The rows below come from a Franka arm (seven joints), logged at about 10 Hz.
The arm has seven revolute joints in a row. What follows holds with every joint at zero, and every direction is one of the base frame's.
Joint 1 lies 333 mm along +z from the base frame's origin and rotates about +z.
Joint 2 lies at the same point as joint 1 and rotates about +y.
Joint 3 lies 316 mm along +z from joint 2 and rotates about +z.
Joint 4 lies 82.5 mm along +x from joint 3 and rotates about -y.
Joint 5 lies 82.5 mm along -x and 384 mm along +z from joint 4 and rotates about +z.
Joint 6 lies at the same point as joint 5 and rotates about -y.
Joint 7 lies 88 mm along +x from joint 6 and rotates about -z.
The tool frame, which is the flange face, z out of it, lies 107 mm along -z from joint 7; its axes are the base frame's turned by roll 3.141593, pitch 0 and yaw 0 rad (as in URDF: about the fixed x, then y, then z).
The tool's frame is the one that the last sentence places.
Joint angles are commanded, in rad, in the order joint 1, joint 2, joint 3, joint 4, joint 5, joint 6, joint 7. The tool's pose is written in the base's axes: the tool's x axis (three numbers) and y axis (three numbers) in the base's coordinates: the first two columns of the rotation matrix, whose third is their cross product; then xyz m. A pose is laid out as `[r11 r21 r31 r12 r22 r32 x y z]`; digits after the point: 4 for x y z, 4 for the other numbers.
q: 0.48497, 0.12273, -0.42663, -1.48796, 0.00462, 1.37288, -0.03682
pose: [0.9703 0.0858 -0.2263 0.0967 -0.9946 0.0377 0.5633 0.0479 0.5848]
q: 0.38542, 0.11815, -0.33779, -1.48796, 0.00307, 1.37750, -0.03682
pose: [0.9722 0.0773 -0.2212 0.0855 -0.9959 0.0279 0.5644 0.0384 0.5853]
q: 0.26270, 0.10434, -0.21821, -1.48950, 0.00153, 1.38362, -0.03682
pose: [0.9753 0.0770 -0.2069 0.0815 -0.9966 0.0134 0.5630 0.0317 0.5906]
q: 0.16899, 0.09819, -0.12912, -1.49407, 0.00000, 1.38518, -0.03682
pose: [0.9760 0.0738 -0.2051 0.0764 -0.9971 0.0051 0.5621 0.0260 0.5913]
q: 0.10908, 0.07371, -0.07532, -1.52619, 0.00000, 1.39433, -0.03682
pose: [0.9765 0.0689 -0.2040 0.0700 -0.9975 -0.0020 0.5557 0.0203 0.5908]
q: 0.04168, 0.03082, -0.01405, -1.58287, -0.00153, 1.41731, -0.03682
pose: [0.9787 0.0636 -0.1951 0.0638 -0.9980 -0.0052 0.5446 0.0150 0.5902]
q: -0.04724, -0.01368, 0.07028, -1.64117, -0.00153, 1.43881, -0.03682
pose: [0.9805 0.0590 -0.1876 0.0593 -0.9982 -0.0044 0.5325 0.0123 0.5891]
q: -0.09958, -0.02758, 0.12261, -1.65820, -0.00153, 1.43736, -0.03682
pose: [0.9796 0.0585 -0.1923 0.0592 -0.9982 -0.0022 0.5277 0.0128 0.5885]
